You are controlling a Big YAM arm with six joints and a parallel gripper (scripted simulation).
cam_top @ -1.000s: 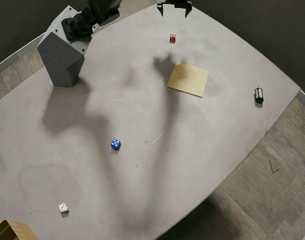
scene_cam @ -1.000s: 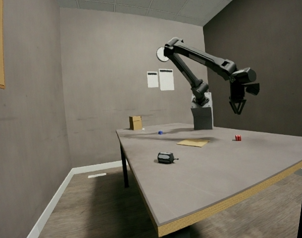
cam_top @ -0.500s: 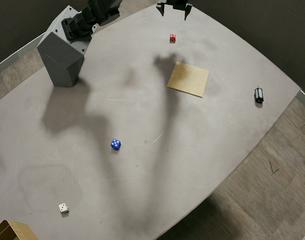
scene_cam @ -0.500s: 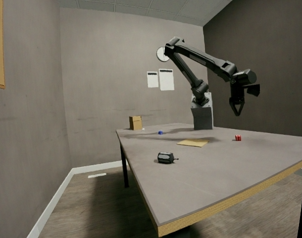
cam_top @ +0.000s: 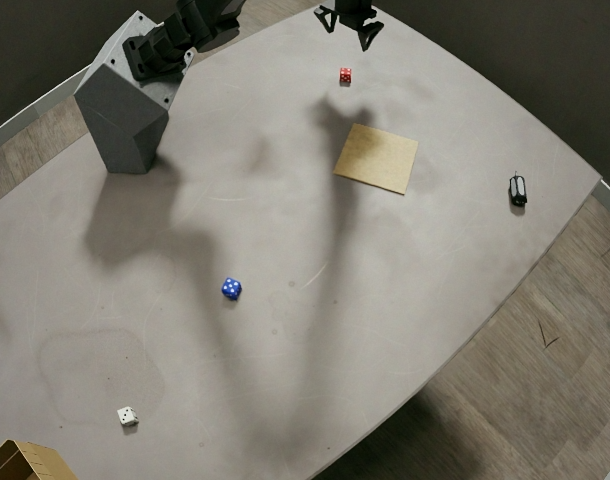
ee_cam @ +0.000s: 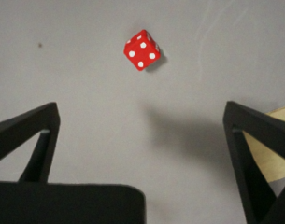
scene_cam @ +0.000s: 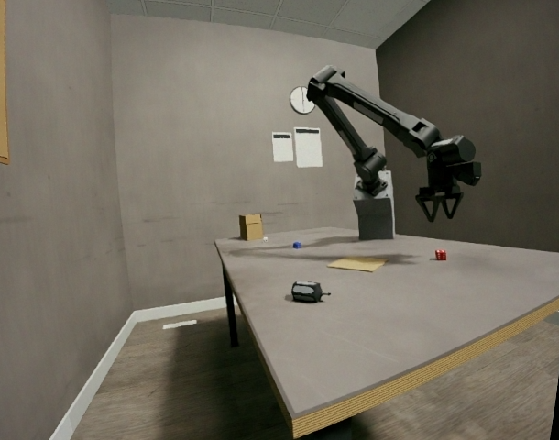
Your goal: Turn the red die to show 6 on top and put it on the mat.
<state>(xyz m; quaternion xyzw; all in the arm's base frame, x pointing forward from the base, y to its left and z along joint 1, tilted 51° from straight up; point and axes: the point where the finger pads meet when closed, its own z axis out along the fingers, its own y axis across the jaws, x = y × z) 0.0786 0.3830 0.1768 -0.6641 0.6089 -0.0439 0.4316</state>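
Right now my hand is 110 mm above the red die. The rest, counted from my hand: blue die (360 mm ahead, 440 mm to the right, 110 mm below); then small black device (440 mm ahead, 150 mm to the left, 110 mm below); then tan mat (230 mm ahead, 70 mm to the right, 120 mm below).
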